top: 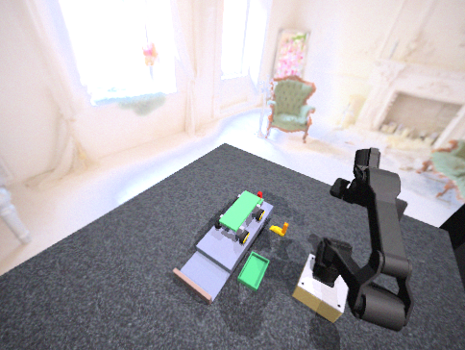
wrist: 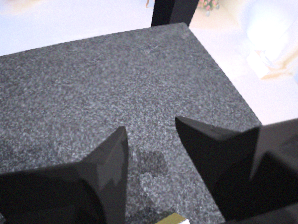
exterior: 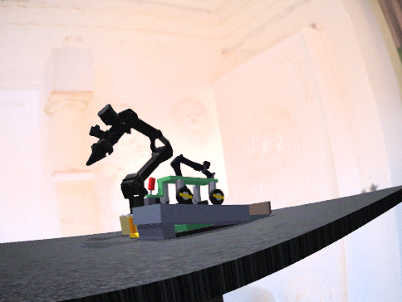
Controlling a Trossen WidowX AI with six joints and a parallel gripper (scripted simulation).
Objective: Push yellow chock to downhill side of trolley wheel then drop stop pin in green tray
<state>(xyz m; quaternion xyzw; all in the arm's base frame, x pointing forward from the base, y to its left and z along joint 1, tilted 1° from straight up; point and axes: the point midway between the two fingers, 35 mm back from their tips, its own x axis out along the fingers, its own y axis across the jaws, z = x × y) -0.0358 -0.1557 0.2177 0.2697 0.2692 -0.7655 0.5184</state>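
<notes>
Right now the yellow chock is 250 mm below my gripper tip, 230 mm ahead of it and 20 mm to the left of it. Round my gripper tip: green trolley: 380 mm ahead, 160 mm below, 130 mm to the left; then red-headed stop pin: 350 mm ahead, 140 mm below, 20 mm to the left; then green tray: 280 mm below, 250 mm ahead, 240 mm to the left.
</notes>
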